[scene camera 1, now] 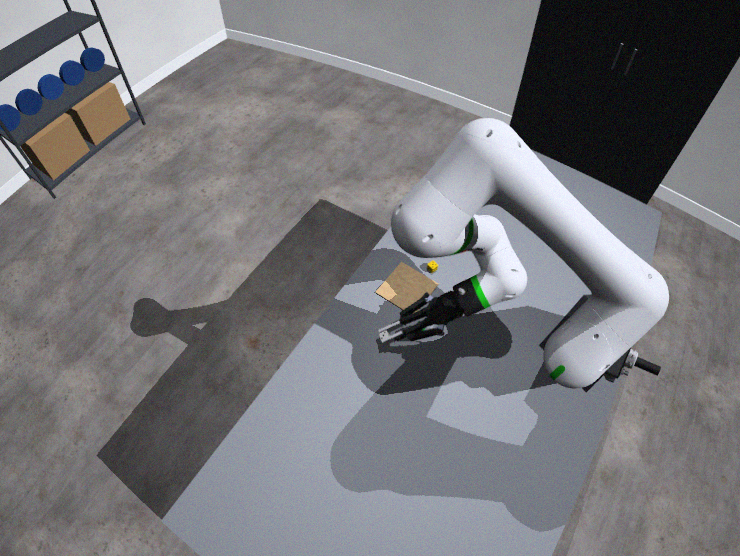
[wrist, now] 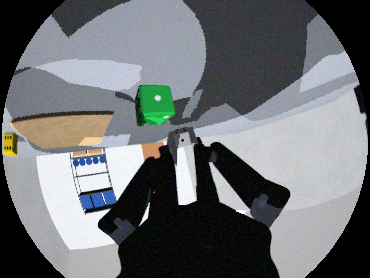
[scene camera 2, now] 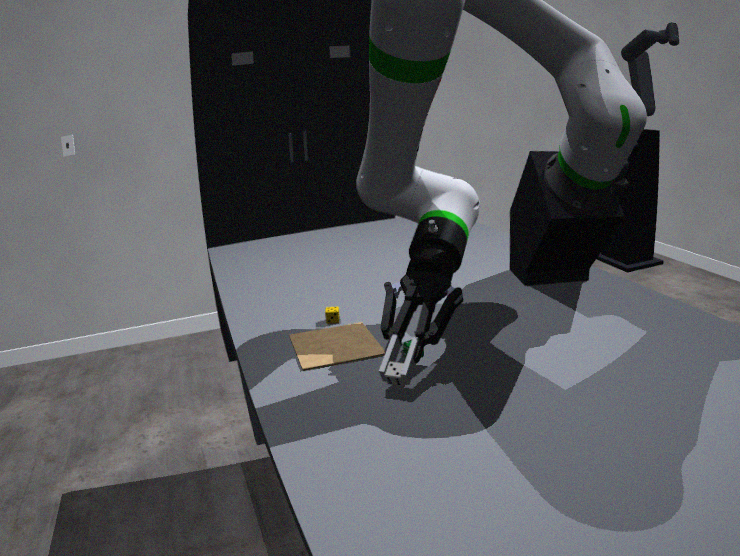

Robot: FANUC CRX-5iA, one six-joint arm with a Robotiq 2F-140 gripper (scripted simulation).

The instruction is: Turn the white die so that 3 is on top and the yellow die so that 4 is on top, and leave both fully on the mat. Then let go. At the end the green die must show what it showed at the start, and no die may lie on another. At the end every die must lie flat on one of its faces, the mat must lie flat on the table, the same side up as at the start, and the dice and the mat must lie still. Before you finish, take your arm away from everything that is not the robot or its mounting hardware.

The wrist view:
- my gripper: 182, 136
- tan mat: 63, 129
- green die: 154, 105
